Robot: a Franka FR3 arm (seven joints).
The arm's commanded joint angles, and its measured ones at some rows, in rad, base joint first. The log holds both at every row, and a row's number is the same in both.
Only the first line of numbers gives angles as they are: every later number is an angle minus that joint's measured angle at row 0.
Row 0, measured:
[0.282 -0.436 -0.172 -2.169 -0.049 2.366 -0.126]
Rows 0 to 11, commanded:
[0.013 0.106 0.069 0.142 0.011 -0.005 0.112]
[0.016 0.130 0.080 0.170 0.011 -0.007 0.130]
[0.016 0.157 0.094 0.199 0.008 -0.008 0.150]
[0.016 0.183 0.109 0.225 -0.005 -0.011 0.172]
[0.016 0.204 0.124 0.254 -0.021 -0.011 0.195]
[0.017 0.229 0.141 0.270 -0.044 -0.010 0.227]
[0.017 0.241 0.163 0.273 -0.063 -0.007 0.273]
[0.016 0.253 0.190 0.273 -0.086 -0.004 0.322]
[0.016 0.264 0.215 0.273 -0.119 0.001 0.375]
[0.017 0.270 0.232 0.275 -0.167 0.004 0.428]
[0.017 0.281 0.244 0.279 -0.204 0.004 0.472]
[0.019 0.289 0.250 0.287 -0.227 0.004 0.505]
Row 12, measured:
[0.015 0.257 0.223 0.231 -0.141 0.000 0.387]
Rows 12 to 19, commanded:
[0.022 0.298 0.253 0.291 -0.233 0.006 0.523]
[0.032 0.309 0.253 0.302 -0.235 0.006 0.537]
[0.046 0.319 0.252 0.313 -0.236 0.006 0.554]
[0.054 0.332 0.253 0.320 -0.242 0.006 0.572]
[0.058 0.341 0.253 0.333 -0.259 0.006 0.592]
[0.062 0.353 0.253 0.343 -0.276 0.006 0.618]
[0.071 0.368 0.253 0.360 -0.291 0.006 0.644]
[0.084 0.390 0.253 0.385 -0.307 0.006 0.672]
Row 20, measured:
[0.051 0.328 0.259 0.290 -0.248 0.000 0.587]
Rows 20 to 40, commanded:
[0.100 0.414 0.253 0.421 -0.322 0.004 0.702]
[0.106 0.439 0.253 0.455 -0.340 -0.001 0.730]
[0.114 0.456 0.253 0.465 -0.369 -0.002 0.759]
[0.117 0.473 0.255 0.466 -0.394 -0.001 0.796]
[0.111 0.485 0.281 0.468 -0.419 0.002 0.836]
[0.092 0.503 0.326 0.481 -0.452 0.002 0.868]
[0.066 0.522 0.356 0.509 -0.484 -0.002 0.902]
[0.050 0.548 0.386 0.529 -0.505 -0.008 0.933]
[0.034 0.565 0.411 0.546 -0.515 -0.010 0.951]
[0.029 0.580 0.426 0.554 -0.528 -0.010 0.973]
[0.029 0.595 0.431 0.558 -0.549 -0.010 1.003]
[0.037 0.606 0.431 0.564 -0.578 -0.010 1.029]
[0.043 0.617 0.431 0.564 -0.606 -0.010 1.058]
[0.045 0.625 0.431 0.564 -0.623 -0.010 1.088]
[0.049 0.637 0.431 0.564 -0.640 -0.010 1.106]
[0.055 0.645 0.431 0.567 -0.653 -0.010 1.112]
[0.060 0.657 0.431 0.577 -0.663 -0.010 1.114]
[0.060 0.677 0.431 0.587 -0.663 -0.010 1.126]
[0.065 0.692 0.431 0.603 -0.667 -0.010 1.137]
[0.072 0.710 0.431 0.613 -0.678 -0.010 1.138]
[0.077 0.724 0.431 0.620 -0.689 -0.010 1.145]
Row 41, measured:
[0.066 0.664 0.420 0.537 -0.638 -0.001 1.108]
